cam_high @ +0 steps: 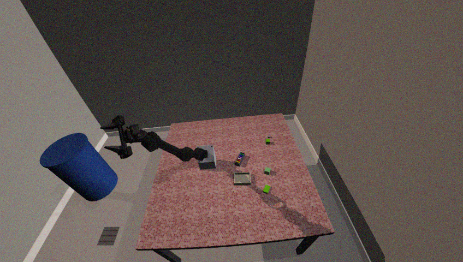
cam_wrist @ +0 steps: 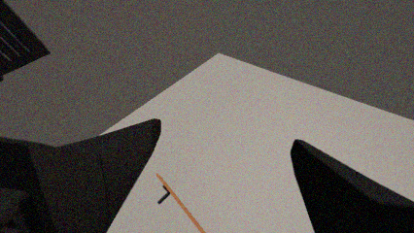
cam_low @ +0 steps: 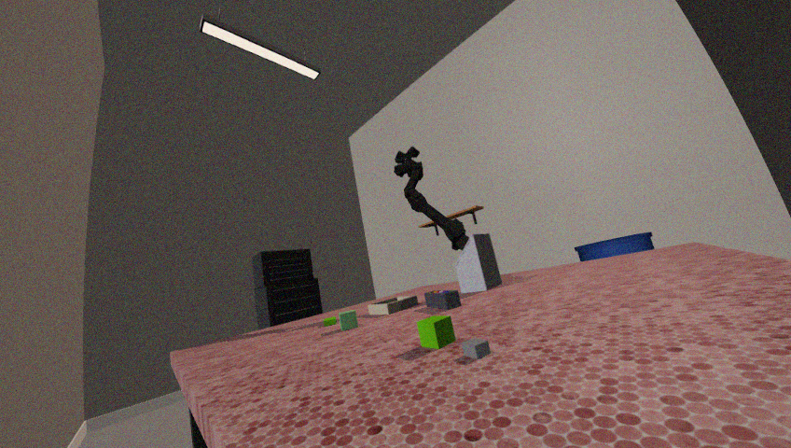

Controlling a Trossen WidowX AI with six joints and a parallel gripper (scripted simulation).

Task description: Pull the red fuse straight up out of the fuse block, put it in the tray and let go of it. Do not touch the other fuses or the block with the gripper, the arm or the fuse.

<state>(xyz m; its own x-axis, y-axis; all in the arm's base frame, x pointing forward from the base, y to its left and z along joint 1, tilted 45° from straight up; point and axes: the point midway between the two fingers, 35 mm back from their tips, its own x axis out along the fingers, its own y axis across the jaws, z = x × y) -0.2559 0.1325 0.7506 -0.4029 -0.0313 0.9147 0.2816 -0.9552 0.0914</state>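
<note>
My gripper tip is now 55 cm short of the white fuse, 47 cm to the right of it and 78 cm above it. Round my gripper tip: yellow fuse (54 cm ahead, 44 cm to the left, 78 cm below); red fuse (55 cm ahead, 45 cm to the left, 78 cm below); tray (56 cm ahead, 28 cm to the left, 80 cm below).
</note>
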